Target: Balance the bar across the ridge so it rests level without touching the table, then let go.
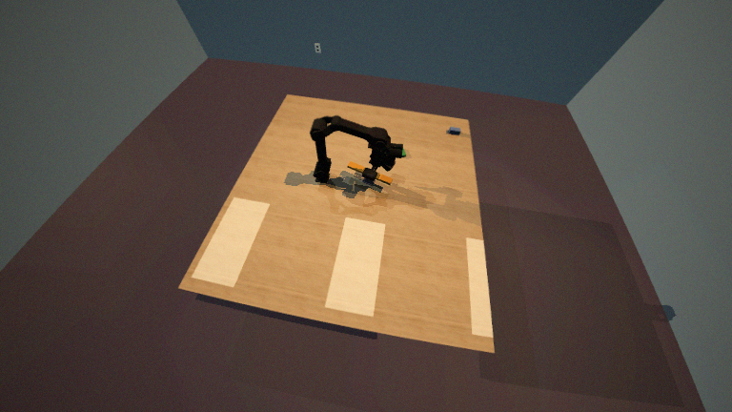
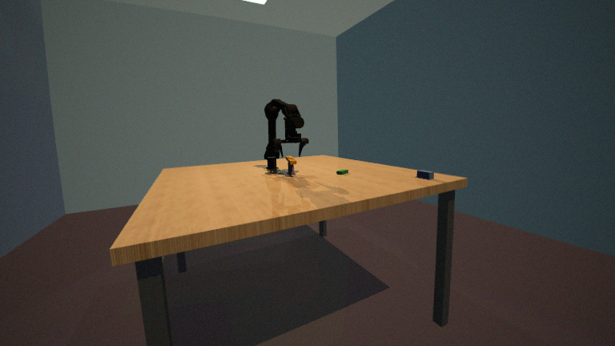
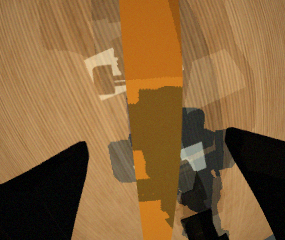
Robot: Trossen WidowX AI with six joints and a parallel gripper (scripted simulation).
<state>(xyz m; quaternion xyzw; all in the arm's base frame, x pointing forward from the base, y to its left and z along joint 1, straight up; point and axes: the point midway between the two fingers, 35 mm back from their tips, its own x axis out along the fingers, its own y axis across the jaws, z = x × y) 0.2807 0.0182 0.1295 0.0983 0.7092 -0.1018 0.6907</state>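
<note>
My gripper tip is 3 cm past the orange bar, 1 cm to the right of it and 2 cm above it. From my gripper tip the other things lie so: blue block 46 cm ahead, 48 cm to the left, 8 cm below; green block 13 cm ahead, 24 cm to the left, 9 cm below.
</note>
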